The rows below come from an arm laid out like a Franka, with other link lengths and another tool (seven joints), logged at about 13 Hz.
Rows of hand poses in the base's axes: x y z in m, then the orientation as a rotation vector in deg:
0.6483, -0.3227, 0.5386, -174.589, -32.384, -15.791
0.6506, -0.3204, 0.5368, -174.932, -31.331, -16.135
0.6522, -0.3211, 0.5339, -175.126, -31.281, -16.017
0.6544, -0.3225, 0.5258, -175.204, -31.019, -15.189
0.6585, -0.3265, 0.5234, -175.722, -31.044, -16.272
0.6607, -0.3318, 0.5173, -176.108, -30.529, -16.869
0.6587, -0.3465, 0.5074, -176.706, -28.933, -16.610
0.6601, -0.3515, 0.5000, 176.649, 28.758, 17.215
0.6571, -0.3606, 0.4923, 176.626, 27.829, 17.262
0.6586, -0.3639, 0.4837, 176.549, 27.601, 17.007
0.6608, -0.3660, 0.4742, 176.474, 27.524, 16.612
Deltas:
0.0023, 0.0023, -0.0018, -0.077, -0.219, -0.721
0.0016, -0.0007, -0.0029, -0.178, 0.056, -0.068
0.0022, -0.0014, -0.0081, -0.038, 0.535, -0.163
0.0041, -0.0040, -0.0024, -0.477, -0.756, -0.102
0.0022, -0.0053, -0.0061, -0.243, -0.409, -0.399
-0.0020, -0.0147, -0.0099, -0.227, 0.151, -1.090
0.0014, -0.0050, -0.0074, -0.293, -0.442, -0.139
-0.0030, -0.0091, -0.0077, -0.100, -0.058, -0.596
0.0015, -0.0033, -0.0086, -0.144, 0.134, -0.149
0.0022, -0.0021, -0.0095, -0.155, 0.225, -0.054

